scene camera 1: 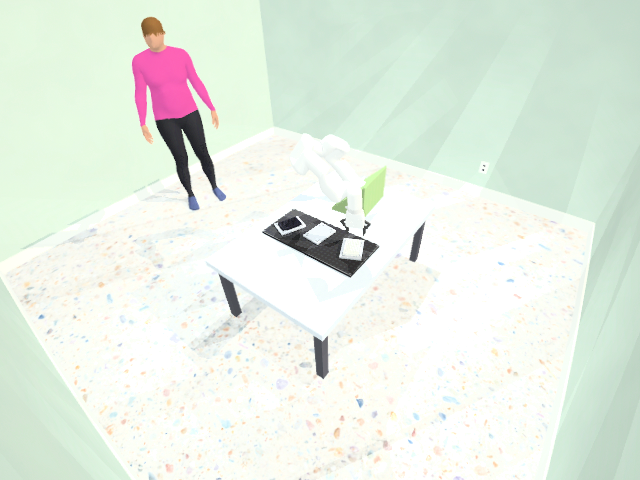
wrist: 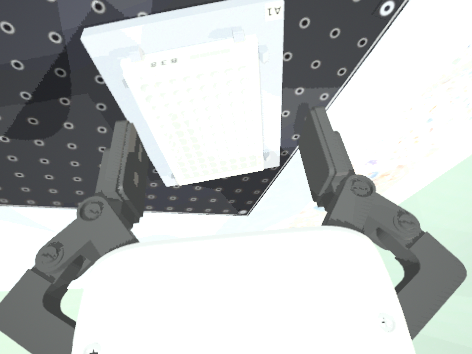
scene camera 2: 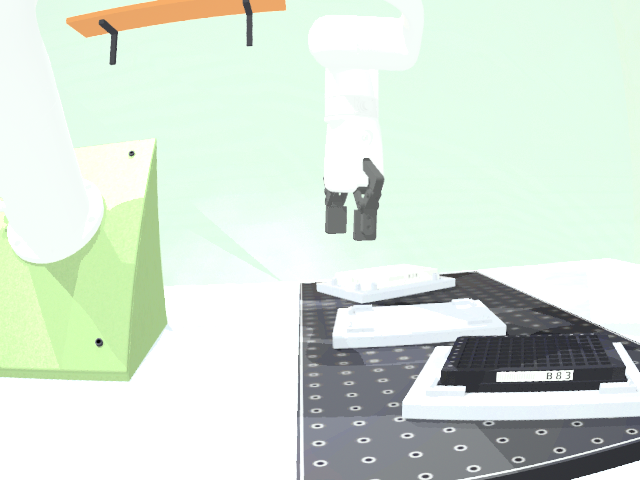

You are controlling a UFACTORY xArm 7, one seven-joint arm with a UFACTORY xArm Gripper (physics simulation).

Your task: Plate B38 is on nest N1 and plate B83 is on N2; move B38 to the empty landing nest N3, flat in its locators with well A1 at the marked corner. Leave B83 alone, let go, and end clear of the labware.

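White plate B38 [scene camera 1: 352, 248] [scene camera 2: 398, 273] [wrist: 200, 115] lies in a white nest [scene camera 2: 372, 296] [wrist: 272, 100] at one end of the black board, between its locators. The nest's A1 corner label shows in the wrist view; the plate's well A1 cannot be made out. My gripper [scene camera 1: 355, 230] [scene camera 2: 349, 227] [wrist: 222, 132] is open and empty, above and short of B38, with its fingers apart from the plate. The empty white nest [scene camera 1: 319, 233] [scene camera 2: 418, 338] is in the middle. Black plate B83 [scene camera 1: 291, 223] [scene camera 2: 527, 356] sits in the nest [scene camera 2: 516, 405] at the other end.
The black perforated board [scene camera 1: 330, 253] [scene camera 2: 351, 392] [wrist: 50, 80] lies on the white table [scene camera 1: 289, 279]. The arm's green mount [scene camera 1: 374, 191] [scene camera 2: 139, 258] stands beside it. An orange wall shelf [scene camera 2: 180, 11] is behind. A person [scene camera 1: 170, 82] stands beyond the table.
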